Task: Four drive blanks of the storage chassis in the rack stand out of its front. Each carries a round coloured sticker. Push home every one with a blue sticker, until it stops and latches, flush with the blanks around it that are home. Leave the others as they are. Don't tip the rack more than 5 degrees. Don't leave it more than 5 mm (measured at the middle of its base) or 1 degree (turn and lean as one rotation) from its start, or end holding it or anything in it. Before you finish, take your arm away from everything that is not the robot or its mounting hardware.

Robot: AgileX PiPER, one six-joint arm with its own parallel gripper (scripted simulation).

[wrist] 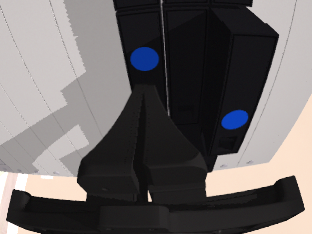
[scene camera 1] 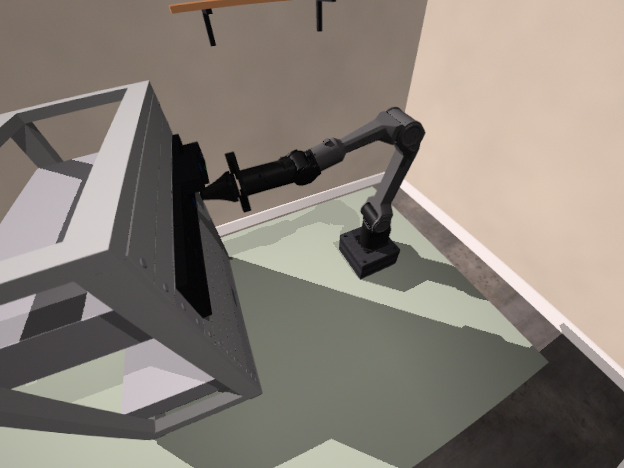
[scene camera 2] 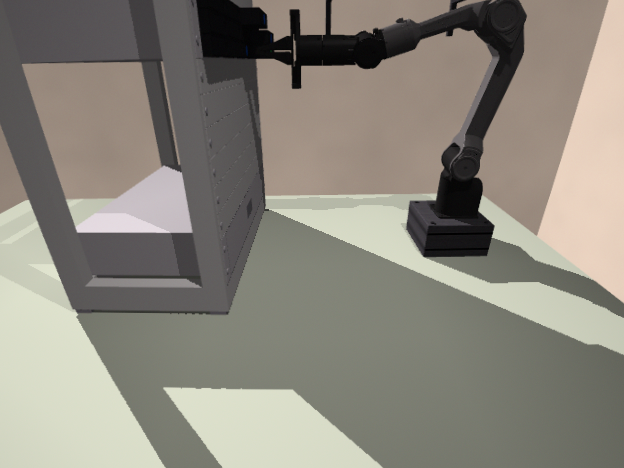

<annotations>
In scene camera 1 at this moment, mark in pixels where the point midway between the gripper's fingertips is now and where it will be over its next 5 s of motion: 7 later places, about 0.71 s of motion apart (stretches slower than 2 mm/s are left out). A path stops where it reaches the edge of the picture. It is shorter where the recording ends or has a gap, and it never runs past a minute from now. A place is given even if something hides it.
My gripper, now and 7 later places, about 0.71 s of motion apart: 201, 195; 243, 183; 241, 173; 238, 160; 226, 162; 203, 168; 190, 171; 188, 172
</annotations>
